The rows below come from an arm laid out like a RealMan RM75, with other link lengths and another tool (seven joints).
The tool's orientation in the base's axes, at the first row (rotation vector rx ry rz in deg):
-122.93, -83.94, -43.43
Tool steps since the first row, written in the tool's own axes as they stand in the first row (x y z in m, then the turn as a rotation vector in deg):
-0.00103, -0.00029, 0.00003, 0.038, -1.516, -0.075
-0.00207, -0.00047, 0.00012, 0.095, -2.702, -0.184
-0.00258, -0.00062, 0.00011, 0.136, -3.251, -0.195
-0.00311, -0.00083, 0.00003, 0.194, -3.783, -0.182
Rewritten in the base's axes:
-0.00057, -0.00060, -0.00068, -1.423, 0.507, 0.150
-0.00102, -0.00121, -0.00142, -2.538, 0.892, 0.323
-0.00131, -0.00152, -0.00174, -3.043, 1.105, 0.383
-0.00168, -0.00187, -0.00201, -3.521, 1.339, 0.435

